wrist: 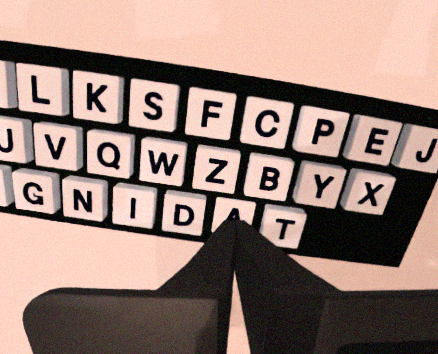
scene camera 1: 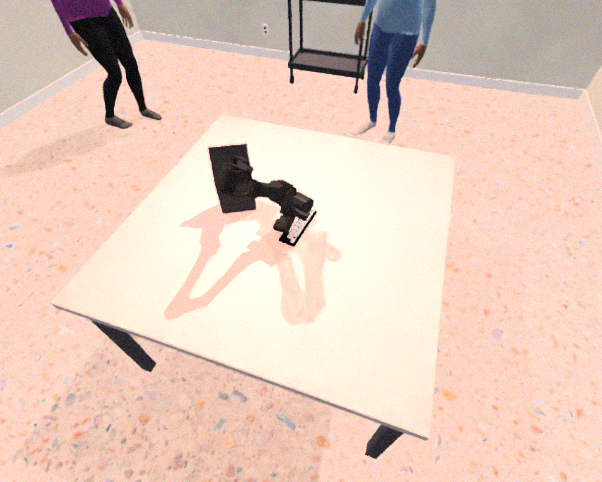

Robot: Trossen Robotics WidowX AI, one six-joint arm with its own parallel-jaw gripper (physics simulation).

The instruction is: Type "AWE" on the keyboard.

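Places are measured from the arm's base along level axes (x ahead, y left, z up), in millimetres.
Pixels of known places: gripper, fingertip midpoint: [wrist: 233,229].
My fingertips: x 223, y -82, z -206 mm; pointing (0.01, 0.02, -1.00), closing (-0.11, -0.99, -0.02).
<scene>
For each thing: its top centre in the pictures, then the offset to it from my fingertips. Level surfaces: height alone.
- black keyboard at its top centre: [wrist: 175,165] [scene camera 1: 298,223] dz +5, dx +31, dy +19 mm
- W key at its top centre: [wrist: 162,163] dz +5, dx +32, dy +24 mm
- E key at its top centre: [wrist: 375,141] dz +5, dx +34, dy -54 mm
- T key at its top centre: [wrist: 283,229] dz +5, dx +1, dy -20 mm
- white table at its surface level: dz -12 mm
A black keyboard [scene camera 1: 301,228] [wrist: 350,237] with white letter keys lies on the table, tilted across the wrist view. My gripper [wrist: 233,229] is shut and empty; its joined tips overlap the lower part of the A key [wrist: 234,208] in the wrist view. Whether the tips touch that key cannot be told. The W key [wrist: 163,162] is in the middle row, up and left of the tips. The E key [wrist: 375,142] is in the top row, to the right. The T key [wrist: 284,228] is just right of the tips. In the scene view the arm hides part of the keyboard.
The arm stands on a dark base plate [scene camera 1: 237,203] on the white table [scene camera 1: 361,321]. Two people, one in purple and black [scene camera 1: 108,45], one in blue [scene camera 1: 394,55], stand beyond the table. A black shelf cart [scene camera 1: 326,71] is by the back wall.
</scene>
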